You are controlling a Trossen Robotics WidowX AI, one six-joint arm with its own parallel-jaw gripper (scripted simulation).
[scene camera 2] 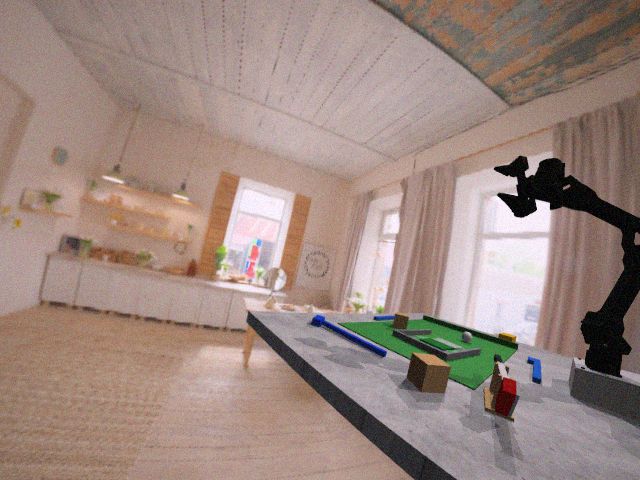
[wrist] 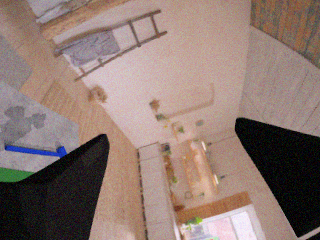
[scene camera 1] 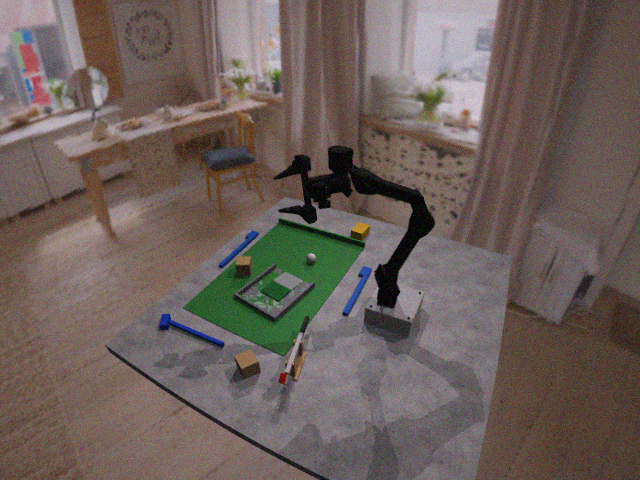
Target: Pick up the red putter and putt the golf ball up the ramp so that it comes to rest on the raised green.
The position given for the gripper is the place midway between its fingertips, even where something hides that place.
Note:
The gripper (scene camera 2: 496,180) is open and holds nothing. Also in view: a red putter (scene camera 2: 506,400).
The gripper is seen too in the wrist view (wrist: 173,132) and in scene camera 1 (scene camera 1: 276,195). The wrist view does not show the red putter: it is out of frame.

